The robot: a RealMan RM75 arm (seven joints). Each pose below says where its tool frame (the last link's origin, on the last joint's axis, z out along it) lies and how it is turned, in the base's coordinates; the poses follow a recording.
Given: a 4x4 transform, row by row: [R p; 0 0 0 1], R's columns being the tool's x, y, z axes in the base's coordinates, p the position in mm. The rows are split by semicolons.
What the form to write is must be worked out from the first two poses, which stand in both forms.
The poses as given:
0.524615, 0.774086, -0.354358, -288.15; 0.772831, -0.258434, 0.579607, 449.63; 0.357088, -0.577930, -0.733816, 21.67; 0, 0, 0, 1
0.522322, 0.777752, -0.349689, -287.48; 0.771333, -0.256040, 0.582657, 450.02; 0.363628, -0.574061, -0.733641, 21.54; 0, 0, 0, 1
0.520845, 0.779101, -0.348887, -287.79; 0.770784, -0.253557, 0.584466, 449.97; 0.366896, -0.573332, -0.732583, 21.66; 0, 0, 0, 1
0.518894, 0.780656, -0.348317, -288.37; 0.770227, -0.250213, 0.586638, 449.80; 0.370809, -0.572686, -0.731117, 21.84; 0, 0, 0, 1
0.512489, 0.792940, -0.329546, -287.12; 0.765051, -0.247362, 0.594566, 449.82; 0.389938, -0.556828, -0.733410, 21.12; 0, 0, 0, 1
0.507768, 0.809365, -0.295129, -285.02; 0.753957, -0.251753, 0.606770, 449.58; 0.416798, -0.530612, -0.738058, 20.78; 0, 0, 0, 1
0.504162, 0.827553, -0.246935, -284.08; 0.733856, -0.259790, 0.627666, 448.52; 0.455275, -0.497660, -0.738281, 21.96; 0, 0, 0, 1
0.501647, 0.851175, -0.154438, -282.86; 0.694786, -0.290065, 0.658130, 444.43; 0.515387, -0.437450, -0.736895, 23.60; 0, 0, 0, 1
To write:
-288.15, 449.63, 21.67, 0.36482, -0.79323, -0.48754, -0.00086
-287.48, 450.02, 21.54, 0.36491, -0.79246, -0.48869, -0.00440
-287.79, 449.97, 21.66, 0.36562, -0.79167, -0.48943, -0.00569
-288.37, 449.80, 21.84, 0.36659, -0.79060, -0.49041, -0.00711
-287.12, 449.82, 21.12, 0.36459, -0.78950, -0.49335, -0.01912
-285.02, 449.58, 20.78, 0.35985, -0.79019, -0.49461, -0.03849
-284.08, 448.52, 21.96, 0.35570, -0.79092, -0.49354, -0.06585
-282.86, 444.43, 23.60, 0.34449, -0.79508, -0.48610, -0.11349

